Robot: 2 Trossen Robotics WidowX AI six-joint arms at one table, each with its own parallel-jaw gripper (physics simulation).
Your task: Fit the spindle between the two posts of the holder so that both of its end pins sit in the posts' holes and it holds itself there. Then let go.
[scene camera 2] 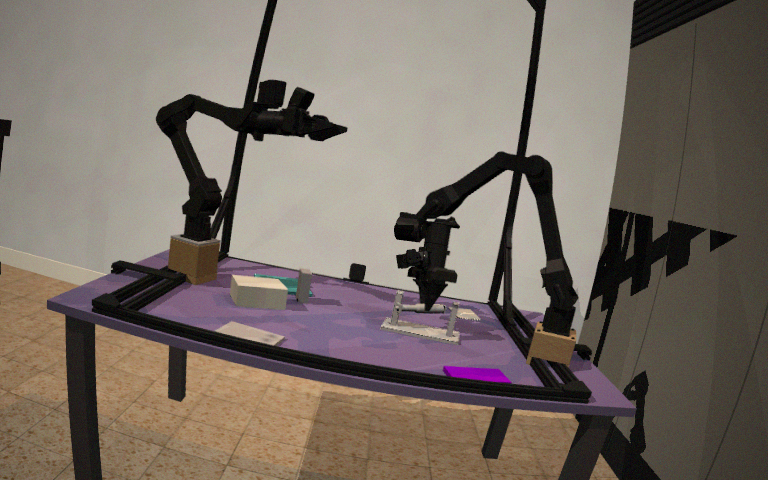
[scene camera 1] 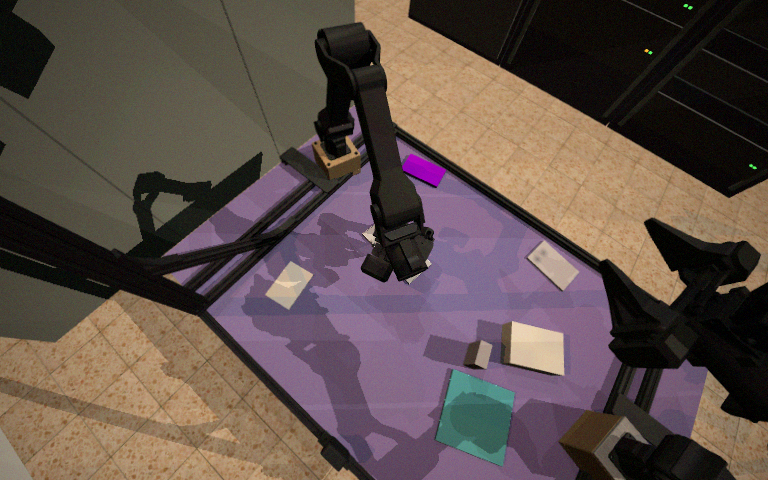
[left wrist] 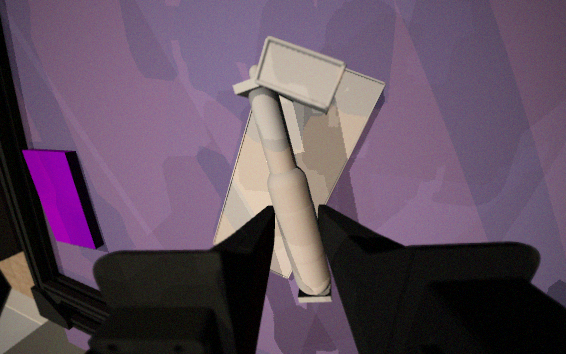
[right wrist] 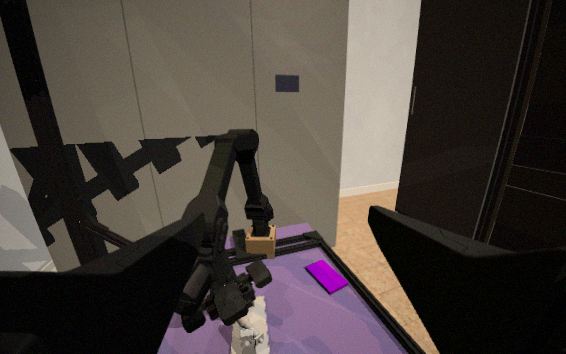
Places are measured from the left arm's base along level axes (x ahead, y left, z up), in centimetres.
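Pixels of known places: left gripper, between the fingertips: (scene camera 2: 425, 310) (left wrist: 296, 212); right gripper, between the fingertips: (scene camera 2: 340, 127) (scene camera 1: 626, 239) (right wrist: 287, 216); left arm's base, origin of its link: (scene camera 2: 556, 330) (scene camera 1: 335, 148) (right wrist: 261, 232); right arm's base, origin of its link: (scene camera 2: 195, 237) (scene camera 1: 631, 459).
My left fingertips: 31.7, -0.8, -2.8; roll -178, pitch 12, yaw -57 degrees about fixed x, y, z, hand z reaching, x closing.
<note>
Ahead of a thing's pixels: the offset from my left fingertips to its top centre, as dx, dy, dz. "spot": to the spot under its first point.
My left gripper (scene camera 1: 401, 270) (scene camera 2: 430, 303) (left wrist: 296, 212) is shut on the thick part of the pale spindle @(+0.8, +0.7, +1.6) (scene camera 2: 416, 309) (left wrist: 288, 197) and holds it level, just above the holder's flat base @(-0.6, +1.9, -4.2) (scene camera 2: 420, 331) (left wrist: 331, 140), between its two upright posts @(spot: +5.3, +5.8, +0.6) (scene camera 2: 396, 307) @(spot: -7.6, +1.8, +0.6) (scene camera 2: 454, 317). In the left wrist view the spindle's far flanged end lies close beside the top of one post @(+5.9, +3.1, +3.7) (left wrist: 301, 72). I cannot tell whether the end pins sit in the holes. In scene camera 1 the arm hides most of the holder. My right gripper (scene camera 2: 334, 129) (right wrist: 287, 216) is open and empty, high above the table's far end.
A magenta flat block @(-18.3, +22.4, -4.0) (scene camera 1: 424, 170) (scene camera 2: 477, 373) (right wrist: 326, 276) lies near the left arm's base. A white box @(+36.3, +15.3, +0.0) (scene camera 1: 534, 347) (scene camera 2: 258, 291), a small grey block @(+30.6, +3.0, +2.6) (scene camera 1: 478, 354) (scene camera 2: 304, 285), a teal sheet @(+40.5, -3.5, -4.1) (scene camera 1: 475, 416), a grey card @(+24.1, +36.4, -4.4) (scene camera 1: 553, 265) and a beige card @(-5.4, -25.8, -4.7) (scene camera 1: 289, 285) lie around.
</note>
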